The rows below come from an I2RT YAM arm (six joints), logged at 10 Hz.
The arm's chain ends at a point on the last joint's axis. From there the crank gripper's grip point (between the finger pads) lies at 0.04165 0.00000 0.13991 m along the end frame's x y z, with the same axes.
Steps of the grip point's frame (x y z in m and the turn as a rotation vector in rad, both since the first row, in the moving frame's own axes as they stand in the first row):
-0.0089, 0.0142, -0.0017, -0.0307, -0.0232, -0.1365
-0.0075, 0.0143, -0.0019, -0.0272, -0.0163, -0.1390
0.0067, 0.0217, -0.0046, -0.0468, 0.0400, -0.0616
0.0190, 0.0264, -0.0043, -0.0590, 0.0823, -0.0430
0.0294, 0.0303, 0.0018, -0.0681, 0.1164, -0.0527
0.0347, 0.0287, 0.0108, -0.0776, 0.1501, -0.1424
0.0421, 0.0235, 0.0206, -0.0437, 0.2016, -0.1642
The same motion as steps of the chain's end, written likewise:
-0.0056, 0.0153, -0.0026, -0.0307, -0.0232, -0.1365
-0.0051, 0.0161, -0.0026, -0.0272, -0.0163, -0.1390
0.0010, 0.0179, -0.0027, -0.0468, 0.0400, -0.0616
0.0075, 0.0203, -0.0002, -0.0590, 0.0823, -0.0430
0.0133, 0.0236, 0.0078, -0.0681, 0.1164, -0.0527
0.0140, 0.0255, 0.0188, -0.0776, 0.1501, -0.1424
0.0151, 0.0267, 0.0317, -0.0437, 0.2016, -0.1642

